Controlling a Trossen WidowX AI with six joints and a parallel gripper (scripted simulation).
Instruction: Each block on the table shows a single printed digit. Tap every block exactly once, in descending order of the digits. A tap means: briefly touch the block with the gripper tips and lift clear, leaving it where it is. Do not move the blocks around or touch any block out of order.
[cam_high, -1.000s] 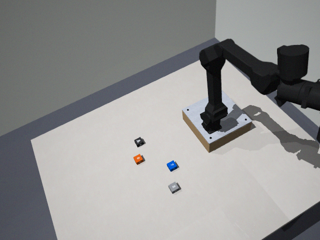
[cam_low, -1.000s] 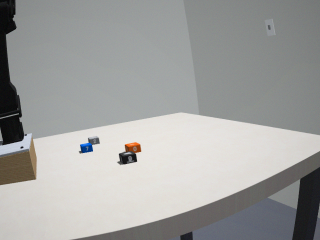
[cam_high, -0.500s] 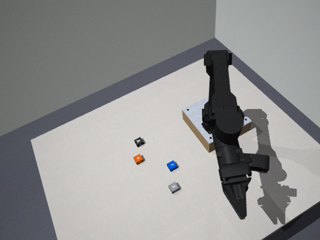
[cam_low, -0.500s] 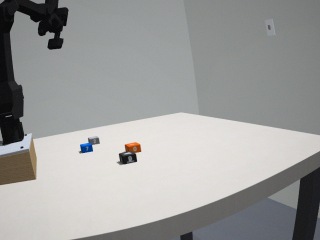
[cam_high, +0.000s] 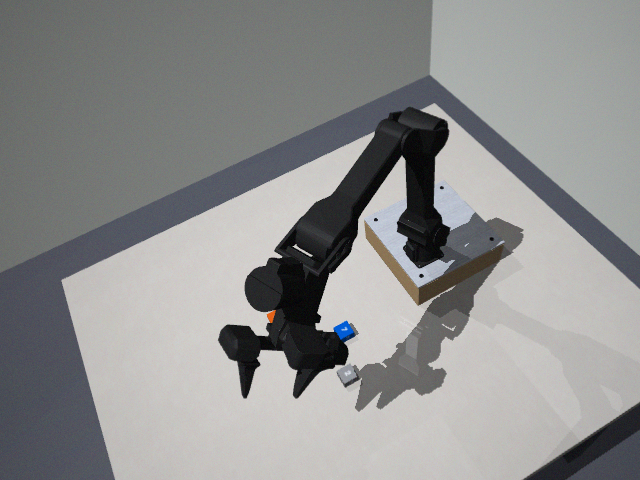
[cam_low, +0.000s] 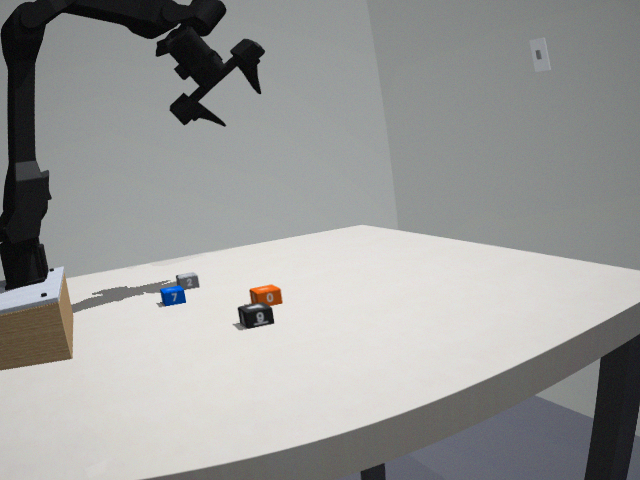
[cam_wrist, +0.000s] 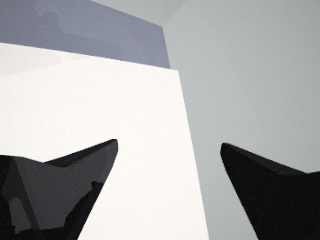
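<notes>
Right now the black block marked 9 is 350 mm to the right of my gripper tip, 270 mm below it and 110 mm behind it. From my gripper tip the other things lie so: blue block marked 7: 270 mm below, 190 mm behind, 170 mm to the right; then grey block marked 2: 270 mm below, 150 mm behind, 80 mm to the right; then orange block marked 0: 270 mm to the right, 270 mm below, 80 mm behind.
</notes>
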